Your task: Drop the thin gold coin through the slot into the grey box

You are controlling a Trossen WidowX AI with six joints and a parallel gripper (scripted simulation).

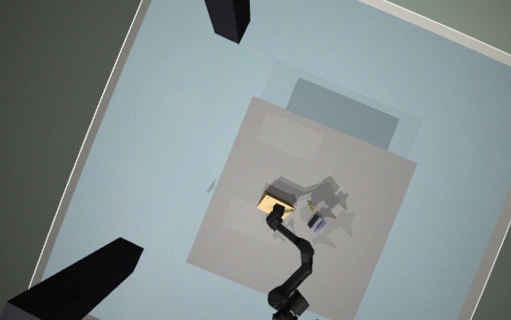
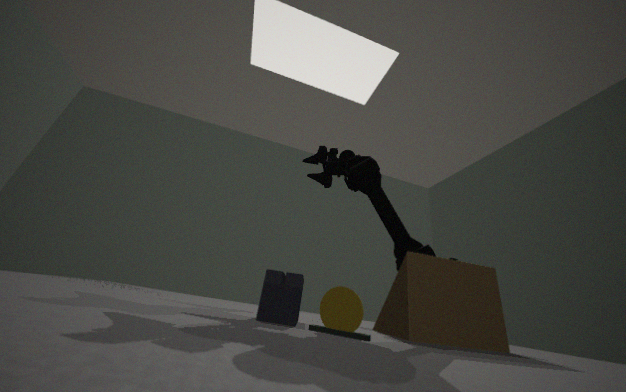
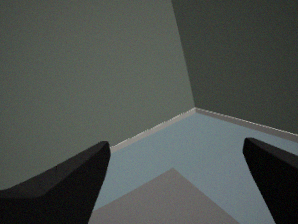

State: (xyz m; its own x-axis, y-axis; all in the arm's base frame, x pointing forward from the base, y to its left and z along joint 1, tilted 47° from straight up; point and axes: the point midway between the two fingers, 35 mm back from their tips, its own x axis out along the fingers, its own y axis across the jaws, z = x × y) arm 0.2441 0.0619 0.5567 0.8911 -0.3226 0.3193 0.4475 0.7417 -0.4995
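Now: the gold coin 51 cm below my gripper tip, 46 cm to the left of it and 3 cm behind it.
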